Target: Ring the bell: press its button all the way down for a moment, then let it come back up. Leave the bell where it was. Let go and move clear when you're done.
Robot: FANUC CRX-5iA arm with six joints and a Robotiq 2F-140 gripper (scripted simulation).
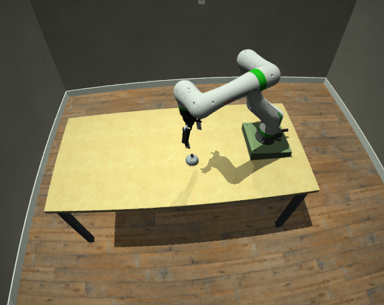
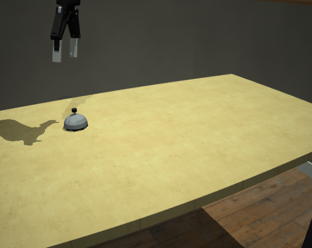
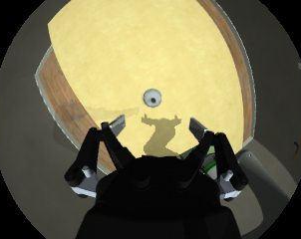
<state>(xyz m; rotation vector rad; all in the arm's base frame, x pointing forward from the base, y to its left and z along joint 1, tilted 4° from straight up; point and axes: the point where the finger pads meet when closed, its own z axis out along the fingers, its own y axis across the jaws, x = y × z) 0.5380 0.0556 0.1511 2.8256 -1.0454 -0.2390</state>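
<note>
My gripper is now 10 mm short of the black button, 10 mm to the left of it and 190 mm above it. Also, from my hand: grey dome bell: 10 mm ahead, 10 mm to the right, 210 mm below.
</note>
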